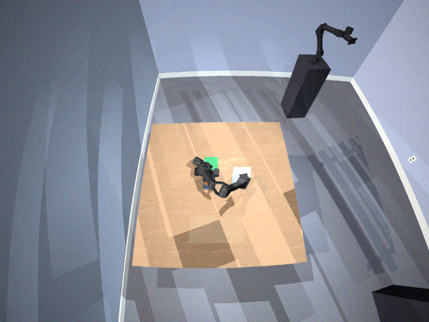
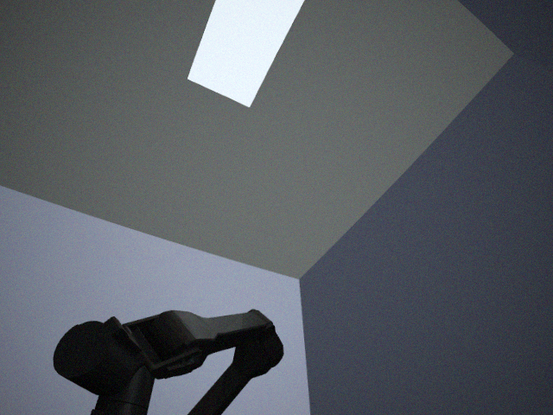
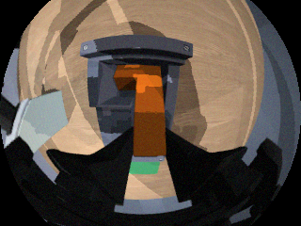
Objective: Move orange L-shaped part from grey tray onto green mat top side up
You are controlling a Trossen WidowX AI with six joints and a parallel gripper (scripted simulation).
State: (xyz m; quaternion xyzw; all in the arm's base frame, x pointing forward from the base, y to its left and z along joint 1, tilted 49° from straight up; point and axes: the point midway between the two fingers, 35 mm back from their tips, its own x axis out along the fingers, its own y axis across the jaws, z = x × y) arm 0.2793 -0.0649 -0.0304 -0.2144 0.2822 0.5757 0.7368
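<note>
Right now my gripper tip is 140 mm to the left of the green mat, 80 mm above it and 40 mm past it. The rest, counted from my gripper tip: orange L-shaped part (40 mm to the left, 30 mm below, 10 mm behind).
</note>
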